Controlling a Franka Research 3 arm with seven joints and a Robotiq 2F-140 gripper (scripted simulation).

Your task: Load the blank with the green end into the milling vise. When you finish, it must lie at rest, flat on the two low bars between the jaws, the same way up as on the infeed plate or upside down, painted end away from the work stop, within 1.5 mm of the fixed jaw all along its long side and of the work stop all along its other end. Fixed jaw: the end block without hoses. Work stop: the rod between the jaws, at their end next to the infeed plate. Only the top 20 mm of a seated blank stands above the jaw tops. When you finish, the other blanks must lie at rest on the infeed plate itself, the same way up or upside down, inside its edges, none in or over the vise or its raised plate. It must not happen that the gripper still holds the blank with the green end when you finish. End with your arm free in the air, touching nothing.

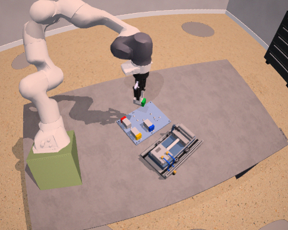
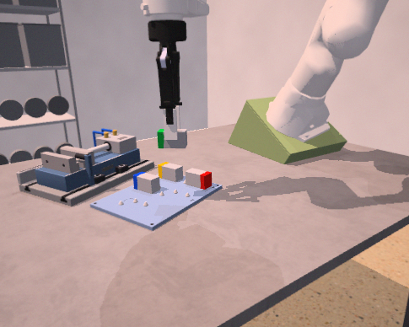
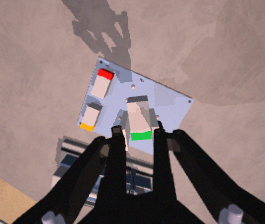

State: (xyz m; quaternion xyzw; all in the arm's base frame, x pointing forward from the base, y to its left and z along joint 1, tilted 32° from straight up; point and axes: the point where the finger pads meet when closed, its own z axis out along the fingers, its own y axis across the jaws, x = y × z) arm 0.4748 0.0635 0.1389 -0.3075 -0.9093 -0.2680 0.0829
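Now: hand 4 cm above the green-ended blank. From my hand the other things lie so: red-ended blank 16 cm below, 8 cm behind, 4 cm to the right; blue-ended blank 16 cm below, 8 cm to the right, 3 cm ahead; light blue infeed plate 18 cm below, 4 cm to the right, 2 cm ahead.
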